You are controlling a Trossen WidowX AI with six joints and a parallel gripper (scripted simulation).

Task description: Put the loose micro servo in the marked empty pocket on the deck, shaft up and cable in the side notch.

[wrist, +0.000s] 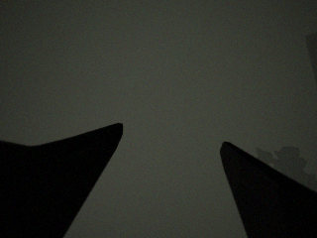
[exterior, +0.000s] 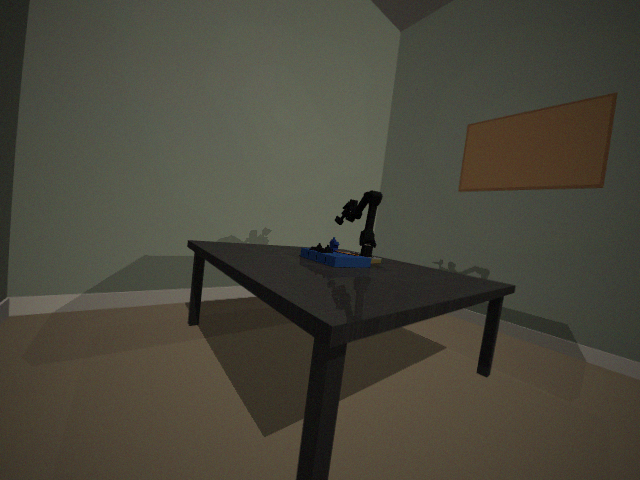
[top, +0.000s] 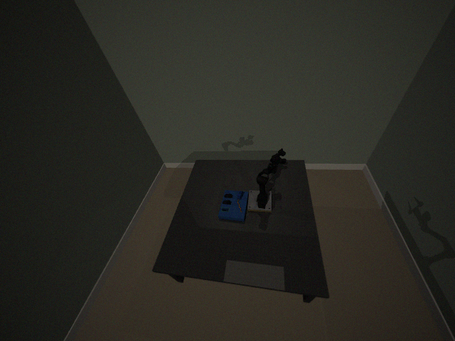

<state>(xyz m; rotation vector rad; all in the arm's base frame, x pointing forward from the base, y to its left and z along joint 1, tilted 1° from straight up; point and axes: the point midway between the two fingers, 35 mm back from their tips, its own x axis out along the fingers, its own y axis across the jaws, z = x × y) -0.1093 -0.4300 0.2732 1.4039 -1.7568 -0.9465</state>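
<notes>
The blue robot deck is 340 mm ahead of my gripper tip, 490 mm to the left of it and 280 mm below it.
</notes>
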